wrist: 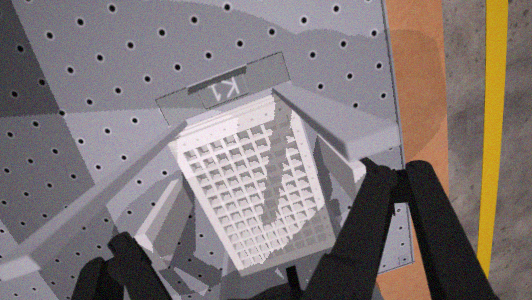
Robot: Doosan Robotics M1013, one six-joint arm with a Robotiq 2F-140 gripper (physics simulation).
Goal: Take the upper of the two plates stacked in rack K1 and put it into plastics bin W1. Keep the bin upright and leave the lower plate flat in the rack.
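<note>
The upper plate point(245, 170), white with a grid of square wells, lies in rack K1 point(372, 140), between the rack's grey slanting side pieces. A thin edge of the lower plate point(215, 119) shows under its far edge; the rest is hidden. My gripper point(252, 171) is open, with nothing between the fingers. Its light pads stand apart to the left and right of the plates, seen from above. How far the pads are above or beside the plates' height I cannot tell exactly. Bin W1 does not show in the wrist view.
The rack's K1 label point(223, 90) is at its far side. The rack stands on a grey perforated table top point(260, 30). The table's edge runs down the right, with an orange strip point(420, 100), grey floor point(465, 125) and a yellow line point(494, 125) beyond it. Shadows cross the plate.
</note>
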